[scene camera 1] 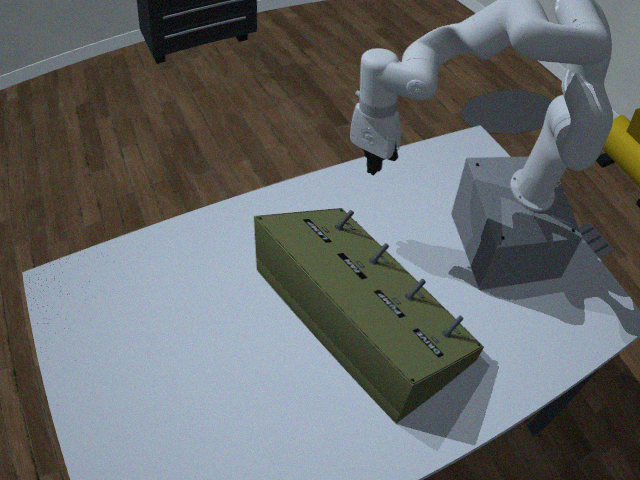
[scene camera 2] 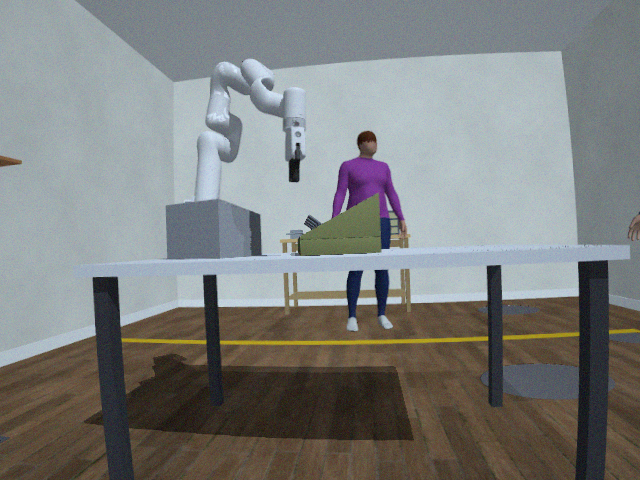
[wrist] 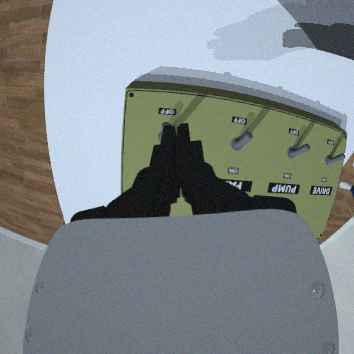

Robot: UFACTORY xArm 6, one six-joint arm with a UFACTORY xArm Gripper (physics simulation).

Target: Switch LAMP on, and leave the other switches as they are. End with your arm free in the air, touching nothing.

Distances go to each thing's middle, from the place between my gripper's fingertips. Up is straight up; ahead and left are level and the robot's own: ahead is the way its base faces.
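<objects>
Here is the olive sloped switch box (scene camera 1: 396, 346), and my gripper is 13 cm short of it, 16 cm above it and 18 cm to the right of it.
</objects>
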